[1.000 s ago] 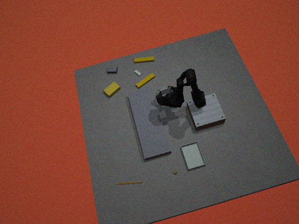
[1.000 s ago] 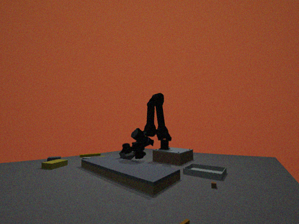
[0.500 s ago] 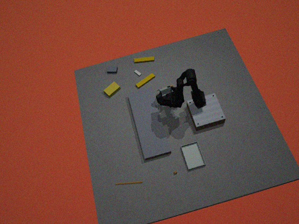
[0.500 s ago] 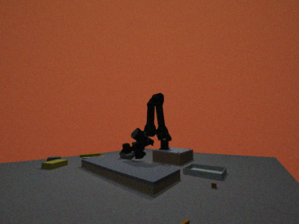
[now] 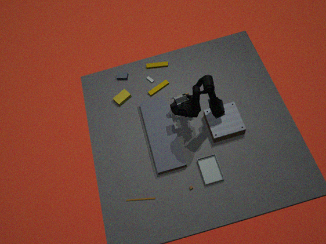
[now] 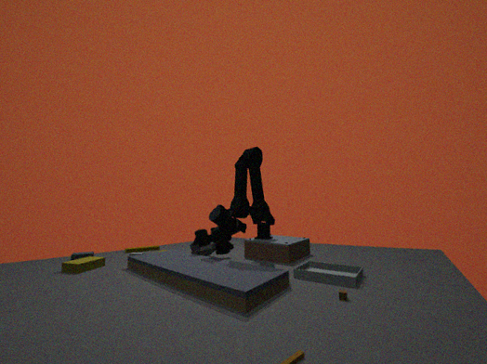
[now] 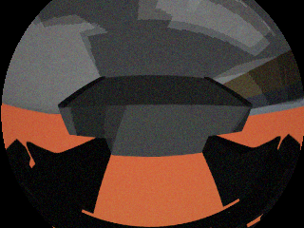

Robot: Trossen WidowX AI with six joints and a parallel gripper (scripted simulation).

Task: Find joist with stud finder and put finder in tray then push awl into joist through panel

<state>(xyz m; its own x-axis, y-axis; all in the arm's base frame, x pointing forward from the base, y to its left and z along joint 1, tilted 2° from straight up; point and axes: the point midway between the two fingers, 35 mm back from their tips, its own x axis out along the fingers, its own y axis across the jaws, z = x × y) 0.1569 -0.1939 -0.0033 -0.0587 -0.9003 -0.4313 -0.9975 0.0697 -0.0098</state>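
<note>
Right now the stud finder is 20 mm behind my gripper tip and 10 mm below it. Also, from my gripper tip: white piece 280 mm to the right, 110 mm ahead, 60 mm below; awl 50 mm to the right, 50 mm below; grey block 400 mm to the right, 280 mm ahead, 50 mm below.
</note>
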